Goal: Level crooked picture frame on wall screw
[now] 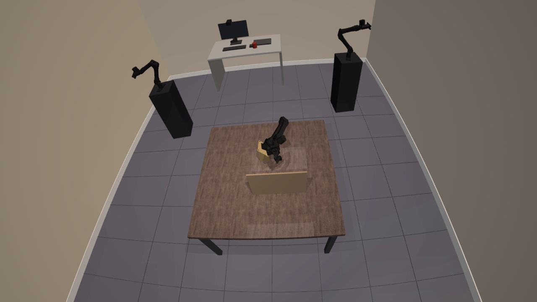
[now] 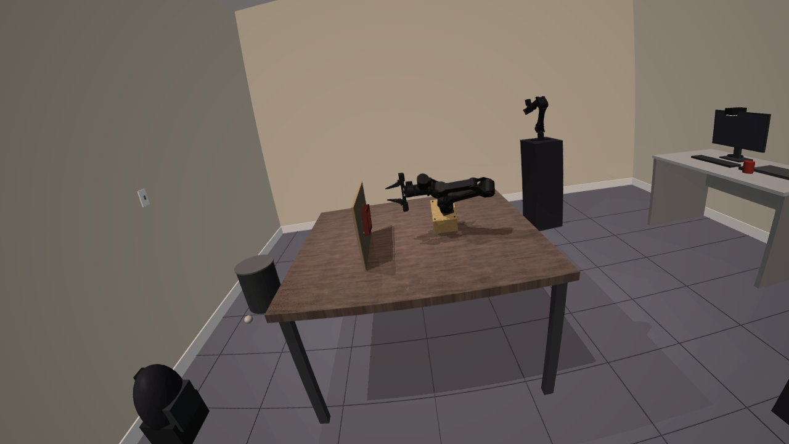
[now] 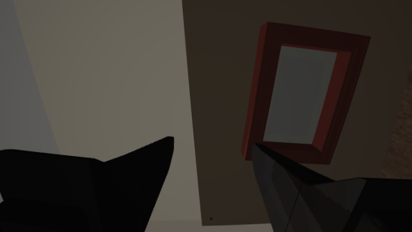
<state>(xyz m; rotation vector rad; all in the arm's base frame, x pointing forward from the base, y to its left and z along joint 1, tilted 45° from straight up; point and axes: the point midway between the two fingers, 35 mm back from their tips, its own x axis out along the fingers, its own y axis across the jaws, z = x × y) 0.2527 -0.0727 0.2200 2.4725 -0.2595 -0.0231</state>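
Now: the picture frame 120 mm ahead of my gripper tip, 110 mm below it and 10 mm to the right of it. Also, from my gripper tip: tan wall panel (130 mm below, 130 mm ahead, 10 mm to the right).
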